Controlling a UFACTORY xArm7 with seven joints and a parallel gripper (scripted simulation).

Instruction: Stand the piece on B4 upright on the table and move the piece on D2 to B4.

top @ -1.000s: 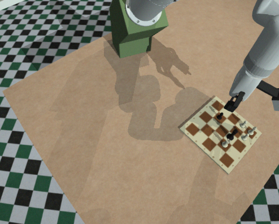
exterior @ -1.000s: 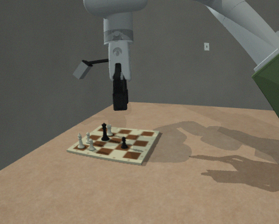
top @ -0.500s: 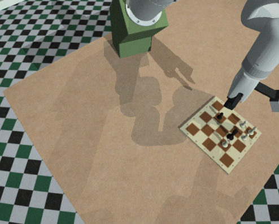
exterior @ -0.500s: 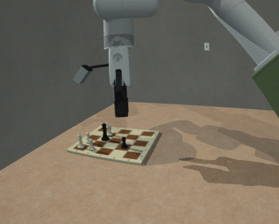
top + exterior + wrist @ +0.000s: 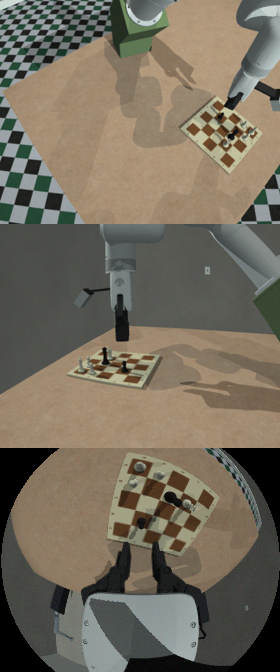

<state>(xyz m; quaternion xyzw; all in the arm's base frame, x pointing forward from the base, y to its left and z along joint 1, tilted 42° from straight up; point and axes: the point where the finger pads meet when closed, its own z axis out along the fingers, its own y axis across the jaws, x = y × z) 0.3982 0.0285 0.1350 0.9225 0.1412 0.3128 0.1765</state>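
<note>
Now: the black pawn 100 mm below my hand. Round my hand: chessboard: 40 mm ahead, 40 mm to the right, 120 mm below; white rook-like piece: 70 mm ahead, 80 mm to the right, 100 mm below; black piece: 70 mm ahead, 40 mm to the right, 90 mm below.
</note>
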